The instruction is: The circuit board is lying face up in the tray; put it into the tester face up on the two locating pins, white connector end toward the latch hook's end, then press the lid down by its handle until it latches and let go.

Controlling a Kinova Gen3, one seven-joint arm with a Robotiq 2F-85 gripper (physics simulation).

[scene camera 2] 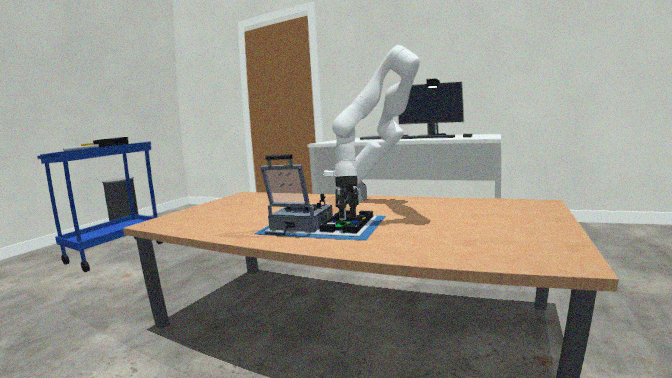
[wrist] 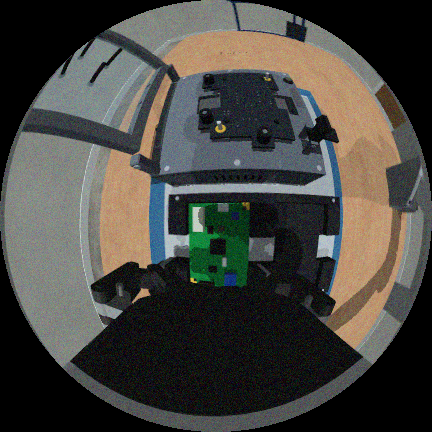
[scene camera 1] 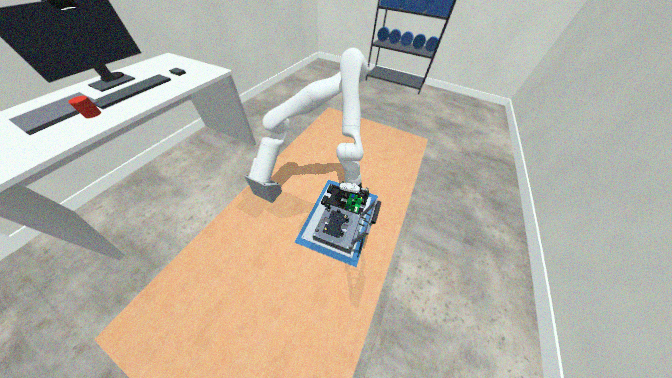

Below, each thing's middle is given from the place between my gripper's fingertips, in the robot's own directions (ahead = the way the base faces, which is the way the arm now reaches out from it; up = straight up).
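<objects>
Green circuit board [wrist: 218, 233]: my gripper 2 cm to the left of it, 1 cm above it. Lid [scene camera 2: 285, 185]: from my hand 8 cm ahead, 19 cm to the right, 15 cm above. Pin plate [wrist: 247, 108]: 4 cm behind my hand, 19 cm to the right, 3 cm above.
</objects>
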